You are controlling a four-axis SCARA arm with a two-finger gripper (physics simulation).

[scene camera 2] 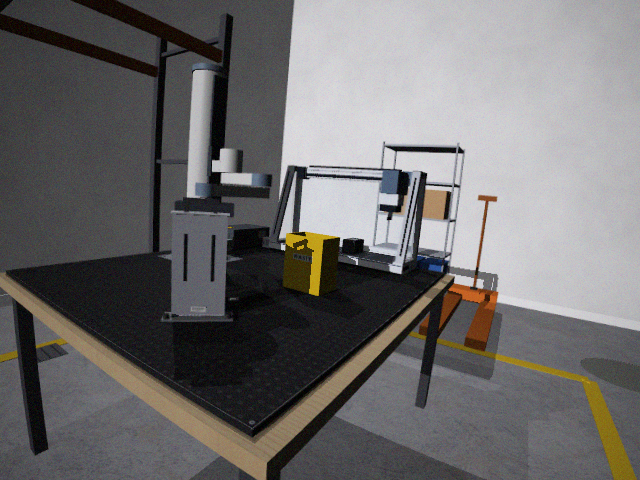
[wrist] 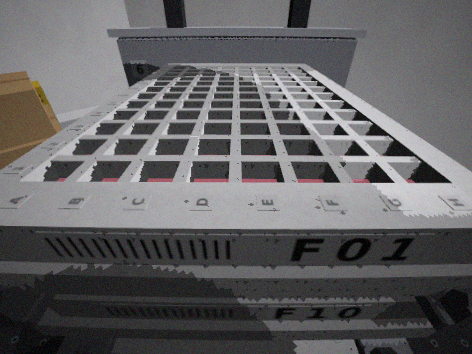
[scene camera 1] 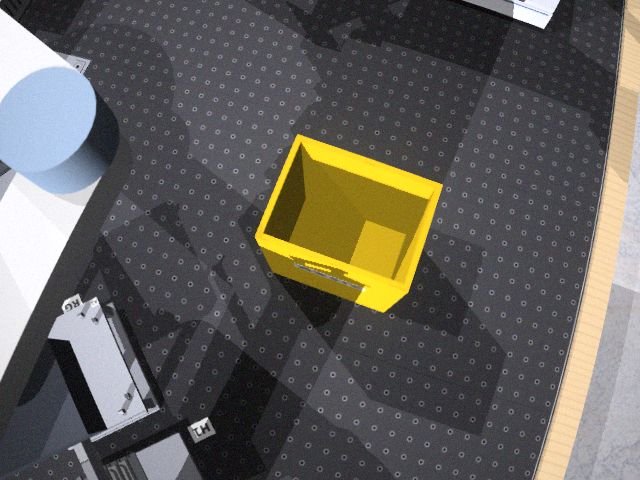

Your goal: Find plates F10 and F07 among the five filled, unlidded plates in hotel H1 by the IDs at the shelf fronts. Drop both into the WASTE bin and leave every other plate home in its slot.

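Frame: origin at the arm's base, x left, y back, z up, level; centimetres.
Seen in the pictures: gripper, between the fingertips: [wrist: 236, 119].
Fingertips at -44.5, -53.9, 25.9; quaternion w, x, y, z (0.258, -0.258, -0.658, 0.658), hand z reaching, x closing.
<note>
A point is followed by its place in that frame, as x, y, z.
In the wrist view, filled plate F01 [wrist: 240, 205] spans the image in the top slot of hotel H1 [wrist: 240, 55] {-47.4, -56.7, 28.3}. Plate F10 [wrist: 240, 315] {-38.7, -47.5, 25.3} shows its ID front close beneath it, slightly lifted, its top hidden by F01. My gripper is shut on plate F10; the fingertips are hidden below F01. The IDs E07, E10 and F07 do not show. The yellow WASTE bin [scene camera 1: 382, 299] {-8.6, -71.1, 11.6} [scene camera 2: 325, 263] {-5.9, -72.5, 12.6} stands upright on the table, and no plate shows in its visible interior.
Nest RG [scene camera 1: 98, 361] {-27.7, -40.1, 7.3} and the H1 tag [scene camera 1: 201, 429] {-31.7, -54.7, 1.3} are at lower left in scene camera 1. The arm [scene camera 2: 242, 178] {-10.6, -35.4, 40.0} reaches above the table behind its pedestal [scene camera 2: 199, 263] {-49.2, -59.1, 16.3}. A gantry machine [scene camera 2: 413, 222] {56.0, -84.7, 26.3} stands beyond the bin.
</note>
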